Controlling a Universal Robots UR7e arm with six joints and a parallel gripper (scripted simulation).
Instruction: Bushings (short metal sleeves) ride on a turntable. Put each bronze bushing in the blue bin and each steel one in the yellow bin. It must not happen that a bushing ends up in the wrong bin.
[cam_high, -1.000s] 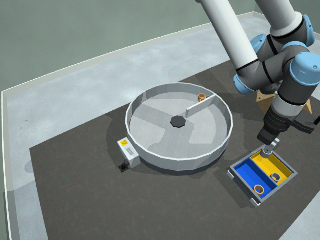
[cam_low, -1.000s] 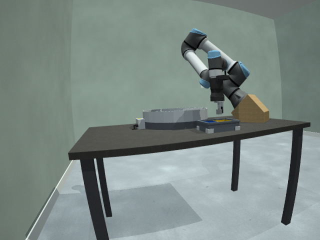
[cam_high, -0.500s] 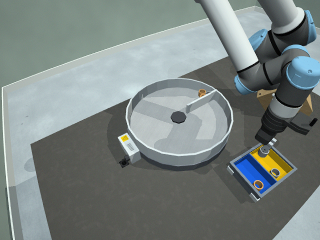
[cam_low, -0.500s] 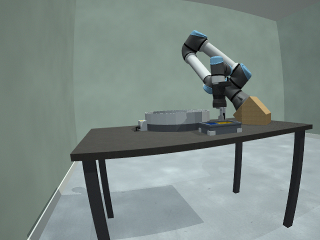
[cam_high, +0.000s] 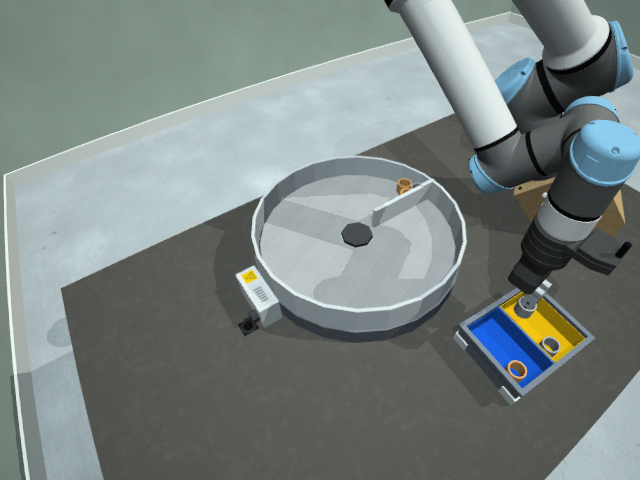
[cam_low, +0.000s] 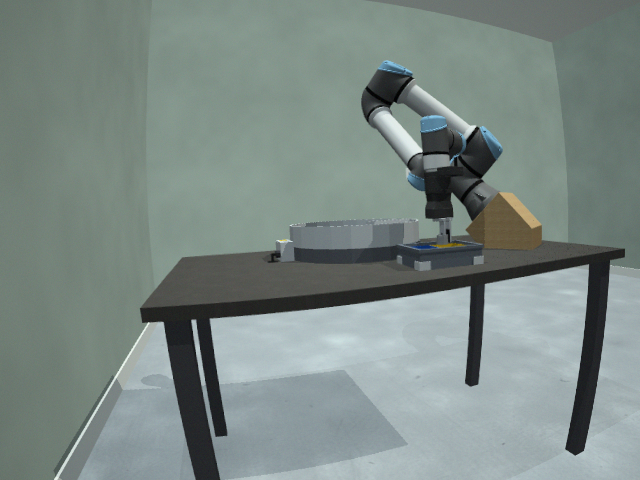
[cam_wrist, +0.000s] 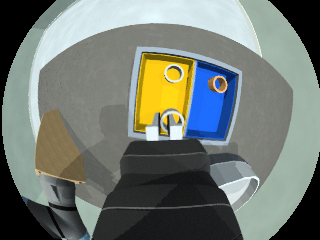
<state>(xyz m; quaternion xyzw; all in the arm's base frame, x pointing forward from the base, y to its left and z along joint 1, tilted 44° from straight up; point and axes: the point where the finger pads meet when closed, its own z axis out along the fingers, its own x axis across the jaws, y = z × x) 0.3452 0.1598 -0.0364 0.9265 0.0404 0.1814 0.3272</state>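
The bin lies 50 mm ahead of my hand, 30 mm to the left of it and 40 mm below it. Round my hand: turntable (110 mm ahead, 330 mm to the right, 20 mm below).
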